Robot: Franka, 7 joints.
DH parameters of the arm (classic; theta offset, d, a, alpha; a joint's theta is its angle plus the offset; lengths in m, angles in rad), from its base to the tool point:
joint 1: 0 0.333 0 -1.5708
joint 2: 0 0 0 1.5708
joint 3: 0 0.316 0.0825 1.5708
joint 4: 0 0 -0.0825 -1.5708
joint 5: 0 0.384 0 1.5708
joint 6: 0 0 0.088 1.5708
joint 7: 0 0.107 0 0
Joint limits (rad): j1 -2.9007..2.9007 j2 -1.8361..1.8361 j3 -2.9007..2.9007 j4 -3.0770..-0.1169 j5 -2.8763..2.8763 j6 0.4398..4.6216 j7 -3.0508..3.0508
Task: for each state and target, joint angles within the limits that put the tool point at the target. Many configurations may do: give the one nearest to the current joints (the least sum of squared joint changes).
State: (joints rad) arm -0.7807 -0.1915 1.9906 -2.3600 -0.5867 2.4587 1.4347
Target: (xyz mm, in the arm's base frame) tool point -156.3 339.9 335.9
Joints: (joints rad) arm -0.5068 0.4910 2.4695 -2.7524 -0.5626 2.3620 1.4347
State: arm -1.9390 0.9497 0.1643 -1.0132 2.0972 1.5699 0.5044
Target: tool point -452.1 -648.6 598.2
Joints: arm -2.2805 0.8443 0.0315 -0.7631 2.2031 1.7832 0.5044
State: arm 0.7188 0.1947 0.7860 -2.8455 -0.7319 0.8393 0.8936
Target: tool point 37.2 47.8 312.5
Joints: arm 0.5537 0.0260 0.6210 -3.0770 -0.1260 0.5039 0.8936
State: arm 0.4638 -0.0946 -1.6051 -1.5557 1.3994 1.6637 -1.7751
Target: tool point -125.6 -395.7 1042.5
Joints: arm 0.1214 -0.3083 -1.6462 -0.7743 1.5507 1.8458 -1.7751
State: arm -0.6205 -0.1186 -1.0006 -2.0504 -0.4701 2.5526 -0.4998
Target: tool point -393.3 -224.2 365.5
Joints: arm -1.4044 -0.5299 -1.1929 -2.4487 -0.4577 2.1805 -0.4998
